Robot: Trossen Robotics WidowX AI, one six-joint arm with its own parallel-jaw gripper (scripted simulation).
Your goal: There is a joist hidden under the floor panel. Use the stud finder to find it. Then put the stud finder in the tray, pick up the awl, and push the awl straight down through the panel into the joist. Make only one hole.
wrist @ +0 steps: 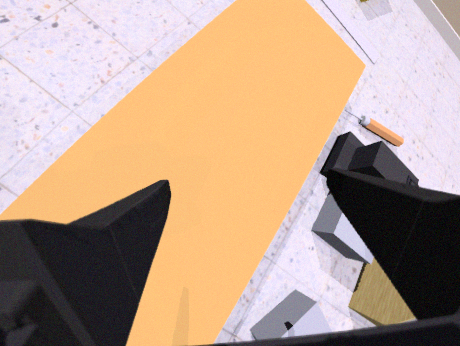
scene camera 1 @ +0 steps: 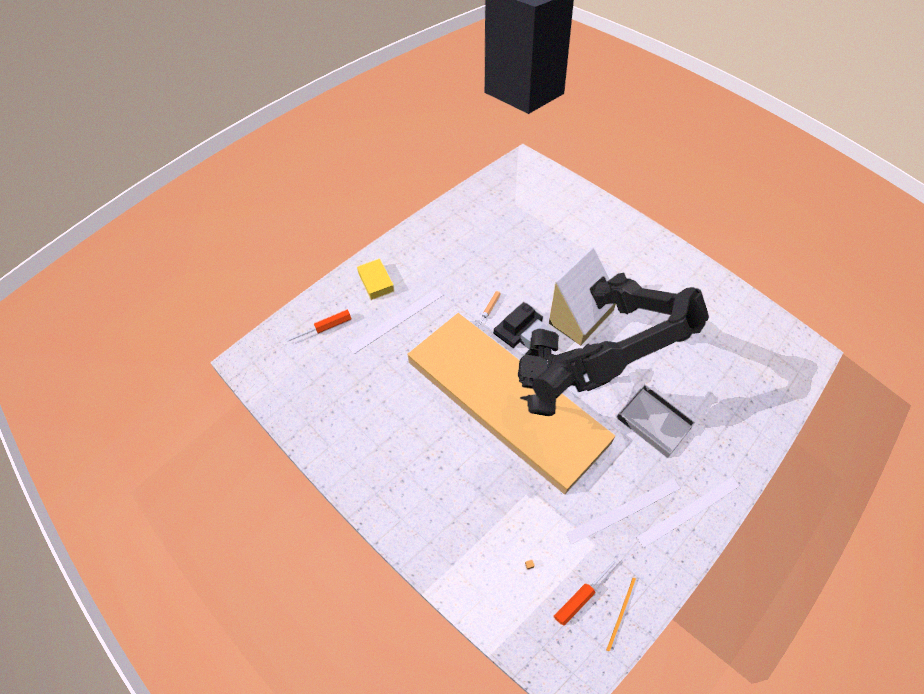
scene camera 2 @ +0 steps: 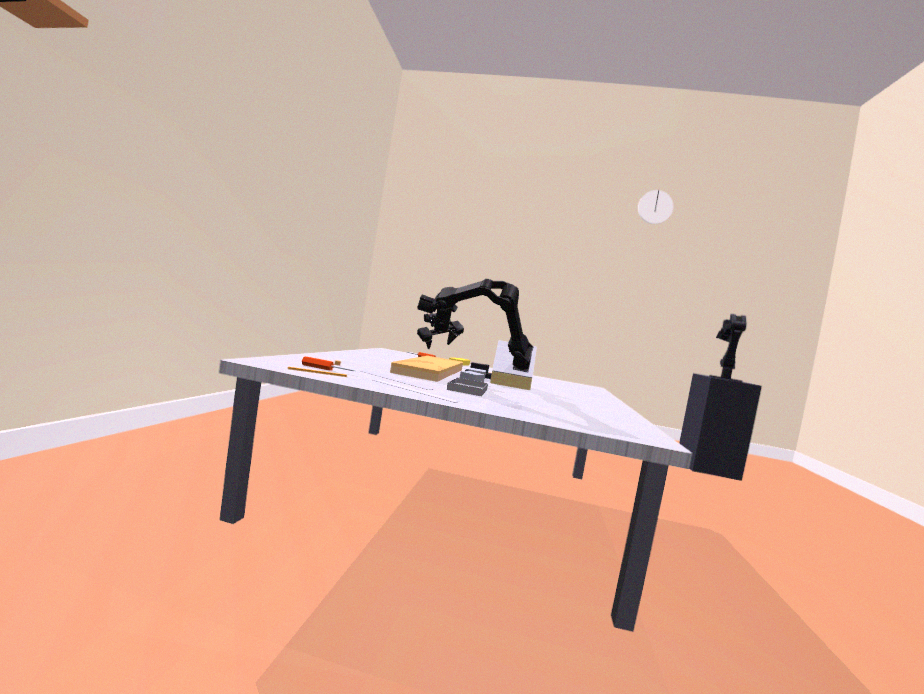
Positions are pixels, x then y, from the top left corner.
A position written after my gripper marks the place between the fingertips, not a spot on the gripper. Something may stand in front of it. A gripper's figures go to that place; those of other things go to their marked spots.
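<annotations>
There is a stud finder (scene camera 1: 510,330), and it sits 157 cm from the lens. My gripper (scene camera 1: 522,378) is 140 cm from the lens, so my gripper is nearer to the lens than the stud finder.
</annotations>
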